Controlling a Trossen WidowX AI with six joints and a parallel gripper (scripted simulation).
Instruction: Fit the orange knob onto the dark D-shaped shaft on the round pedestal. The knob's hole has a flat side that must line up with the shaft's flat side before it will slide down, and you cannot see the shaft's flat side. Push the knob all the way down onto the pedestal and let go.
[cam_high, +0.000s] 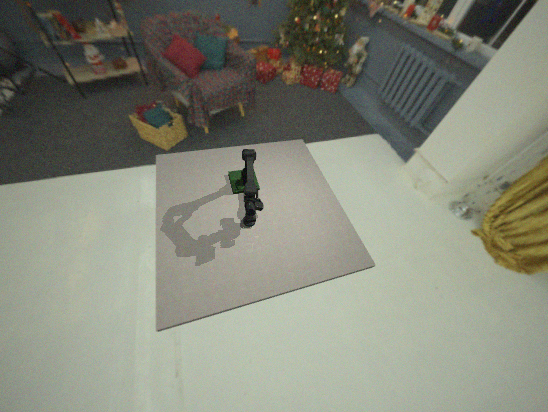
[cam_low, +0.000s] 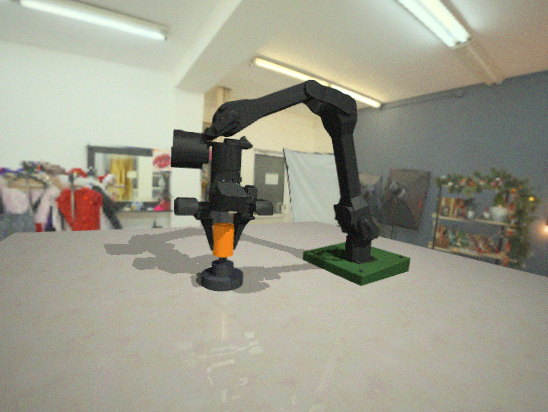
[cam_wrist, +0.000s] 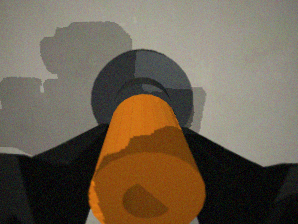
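Right now my gripper tip is 20 mm below the orange knob. From my gripper tip the other things lie so: dark round pedestal: 40 mm below.
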